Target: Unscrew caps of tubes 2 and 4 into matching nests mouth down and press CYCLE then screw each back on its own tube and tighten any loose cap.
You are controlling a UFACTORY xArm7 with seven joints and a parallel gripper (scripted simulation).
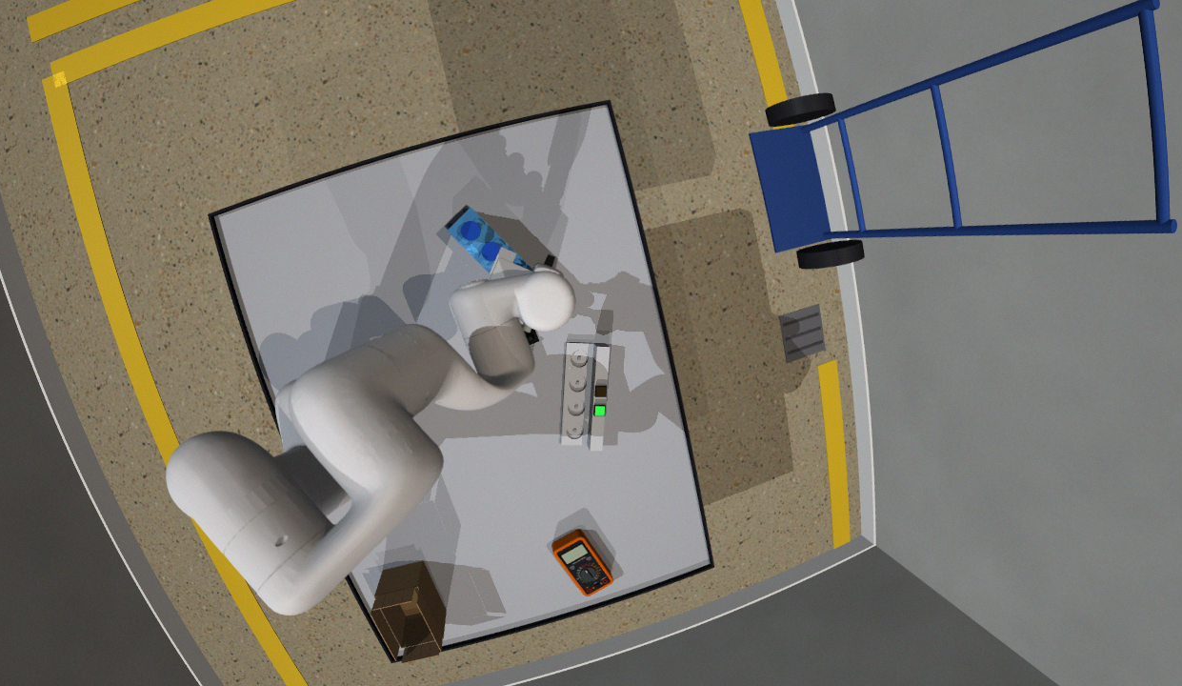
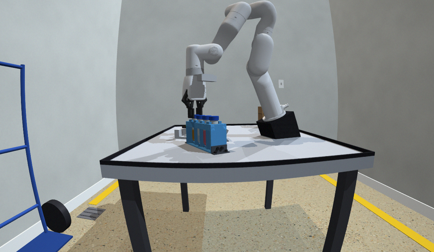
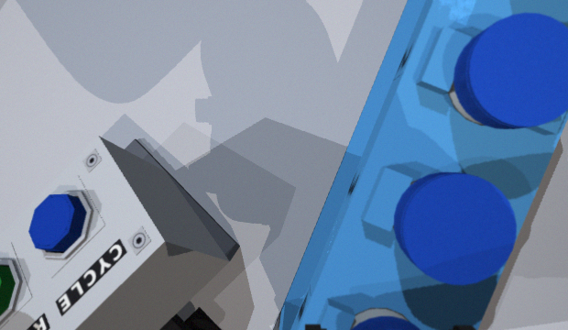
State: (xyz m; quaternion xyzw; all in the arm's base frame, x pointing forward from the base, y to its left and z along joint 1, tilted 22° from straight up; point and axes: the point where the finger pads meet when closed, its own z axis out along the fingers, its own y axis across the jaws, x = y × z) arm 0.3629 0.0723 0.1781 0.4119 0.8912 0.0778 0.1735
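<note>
My hand is 1 cm above the threaded tube neck. The rest, counted from my hand: key housing: 11 cm behind, 8 cm to the right, 8 cm below; blue cycle key: 13 cm behind, 6 cm to the right, 6 cm below; green ready key: 13 cm behind, 10 cm to the right, 6 cm below.
</note>
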